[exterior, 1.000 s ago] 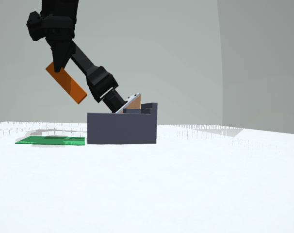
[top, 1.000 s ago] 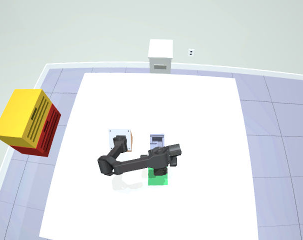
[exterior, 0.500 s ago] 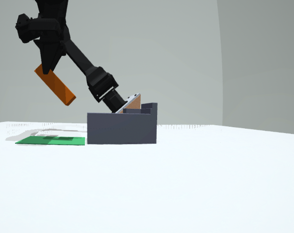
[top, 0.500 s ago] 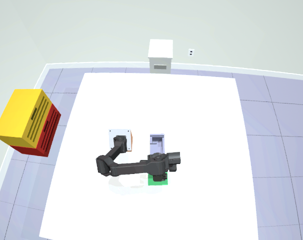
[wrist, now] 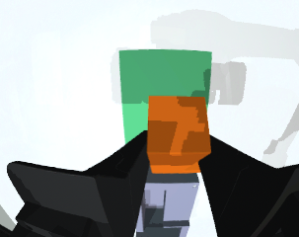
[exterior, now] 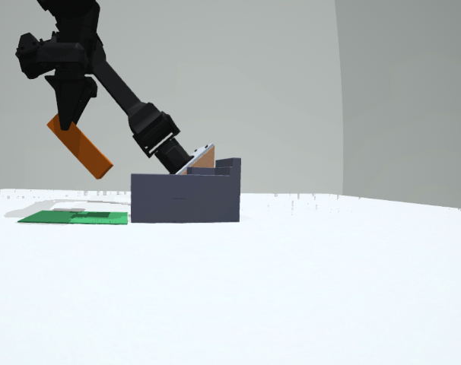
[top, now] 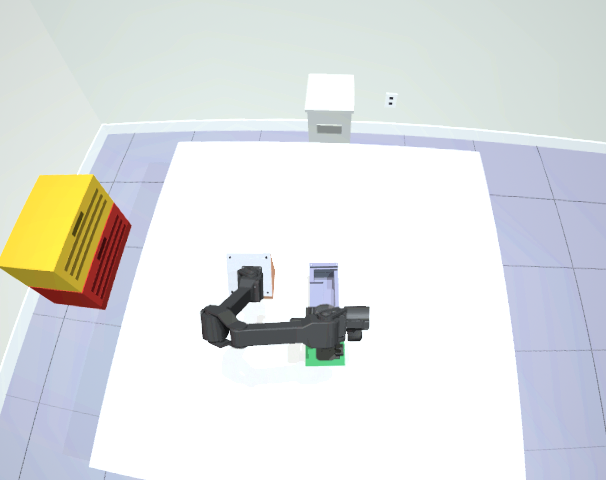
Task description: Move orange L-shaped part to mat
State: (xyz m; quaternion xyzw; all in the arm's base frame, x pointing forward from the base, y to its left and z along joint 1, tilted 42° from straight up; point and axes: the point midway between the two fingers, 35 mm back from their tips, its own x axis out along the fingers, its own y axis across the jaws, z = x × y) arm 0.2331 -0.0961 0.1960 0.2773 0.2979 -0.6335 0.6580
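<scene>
Now: the green mat 140 mm below my gripper tip and 20 mm to the left of it. The rest, counted from my gripper tip: orange L-shaped part (30 mm to the left, 30 mm below, 20 mm behind).
</scene>
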